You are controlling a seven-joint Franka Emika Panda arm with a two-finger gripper.
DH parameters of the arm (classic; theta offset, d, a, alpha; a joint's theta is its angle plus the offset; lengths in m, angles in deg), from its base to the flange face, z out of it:
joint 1: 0 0.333 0 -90
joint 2: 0 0 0 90
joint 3: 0 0.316 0.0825 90
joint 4: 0 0 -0.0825 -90
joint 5: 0 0.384 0 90
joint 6: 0 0 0.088 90
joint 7: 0 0.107 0 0
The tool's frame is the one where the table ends.
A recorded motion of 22 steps. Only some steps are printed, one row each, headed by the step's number.
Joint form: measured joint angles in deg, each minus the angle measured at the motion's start. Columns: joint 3, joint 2, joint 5, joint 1, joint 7, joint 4, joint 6.
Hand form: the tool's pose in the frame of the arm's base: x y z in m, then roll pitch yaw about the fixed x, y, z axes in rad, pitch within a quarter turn. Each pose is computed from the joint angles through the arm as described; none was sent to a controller.
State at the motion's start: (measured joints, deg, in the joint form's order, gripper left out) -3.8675 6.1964 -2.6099 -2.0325 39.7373 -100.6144 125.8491
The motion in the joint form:
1: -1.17 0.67 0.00 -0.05 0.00 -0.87 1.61
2: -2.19 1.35 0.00 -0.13 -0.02 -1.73 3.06
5: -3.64 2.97 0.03 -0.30 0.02 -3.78 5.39
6: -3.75 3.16 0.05 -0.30 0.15 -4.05 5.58
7: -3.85 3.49 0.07 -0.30 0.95 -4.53 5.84
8: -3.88 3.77 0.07 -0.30 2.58 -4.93 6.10
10: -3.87 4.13 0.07 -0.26 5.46 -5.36 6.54
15: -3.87 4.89 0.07 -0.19 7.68 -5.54 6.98
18: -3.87 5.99 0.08 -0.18 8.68 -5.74 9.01
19: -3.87 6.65 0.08 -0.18 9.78 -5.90 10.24
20: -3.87 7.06 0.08 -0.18 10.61 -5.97 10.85
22: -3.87 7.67 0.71 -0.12 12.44 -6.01 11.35
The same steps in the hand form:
1: 0.6235 -0.0769 0.5223 -2.9657 -0.2897 -0.8195
2: 0.6242 -0.0884 0.5104 -2.9691 -0.2907 -0.8361
5: 0.6241 -0.1051 0.4796 -2.9887 -0.2767 -0.8577
6: 0.6239 -0.1062 0.4756 -2.9914 -0.2729 -0.8610
7: 0.6236 -0.1071 0.4683 -2.9945 -0.2640 -0.8753
8: 0.6233 -0.1074 0.4623 -2.9925 -0.2547 -0.9034
10: 0.6236 -0.1068 0.4555 -2.9846 -0.2431 -0.9523
15: 0.6253 -0.1061 0.4465 -2.9829 -0.2321 -0.9882
18: 0.6296 -0.1061 0.4367 -2.9702 -0.2391 -1.0056
19: 0.6319 -0.1062 0.4305 -2.9607 -0.2414 -1.0248
20: 0.6331 -0.1062 0.4265 -2.9559 -0.2408 -1.0391
22: 0.6347 -0.1055 0.4204 -2.9449 -0.2268 -1.0761

